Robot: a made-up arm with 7 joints.
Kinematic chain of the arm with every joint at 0, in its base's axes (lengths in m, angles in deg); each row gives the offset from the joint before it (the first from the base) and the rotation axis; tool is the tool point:
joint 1: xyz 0 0.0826 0 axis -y
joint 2: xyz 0 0.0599 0 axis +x
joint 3: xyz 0 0 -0.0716 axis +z
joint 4: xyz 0 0 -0.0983 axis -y
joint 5: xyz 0 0 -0.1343 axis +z
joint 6: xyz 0 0 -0.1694 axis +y
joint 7: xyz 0 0 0 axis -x
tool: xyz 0 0 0
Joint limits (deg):
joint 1: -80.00..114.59
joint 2: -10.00..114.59
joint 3: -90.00..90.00
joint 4: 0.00..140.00
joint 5: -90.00..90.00
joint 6: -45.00..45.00
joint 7: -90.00..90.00
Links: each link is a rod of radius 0.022 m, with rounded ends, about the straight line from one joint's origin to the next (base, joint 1, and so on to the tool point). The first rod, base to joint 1, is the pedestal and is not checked.
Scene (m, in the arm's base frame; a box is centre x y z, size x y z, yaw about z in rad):
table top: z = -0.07
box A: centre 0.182 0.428 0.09 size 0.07 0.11 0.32 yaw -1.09
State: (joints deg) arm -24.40 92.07 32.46 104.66 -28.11 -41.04 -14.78
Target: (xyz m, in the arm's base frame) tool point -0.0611 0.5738 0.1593
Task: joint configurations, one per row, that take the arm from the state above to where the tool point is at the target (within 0.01 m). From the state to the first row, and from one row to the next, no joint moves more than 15 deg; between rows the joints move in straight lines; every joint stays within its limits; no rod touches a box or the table.
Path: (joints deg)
1: -12.92 96.07 35.28 103.19 -28.38 -34.21 -9.61
2: -1.43 100.07 38.10 101.72 -28.65 -27.39 -4.44
3: 10.05 104.07 40.91 100.25 -28.93 -20.56 0.72
4: 21.54 108.06 43.73 98.79 -29.20 -13.73 5.89
5: 23.80 105.67 49.73 83.90 -28.98 -19.20 1.76
6: 26.06 103.28 55.73 69.01 -28.76 -24.66 -2.38
7: 28.32 100.89 61.73 54.11 -28.55 -30.12 -6.51
8: 30.58 98.50 67.73 39.22 -28.33 -35.58 -10.65
9: 32.84 96.11 73.73 24.33 -28.11 -41.04 -14.78

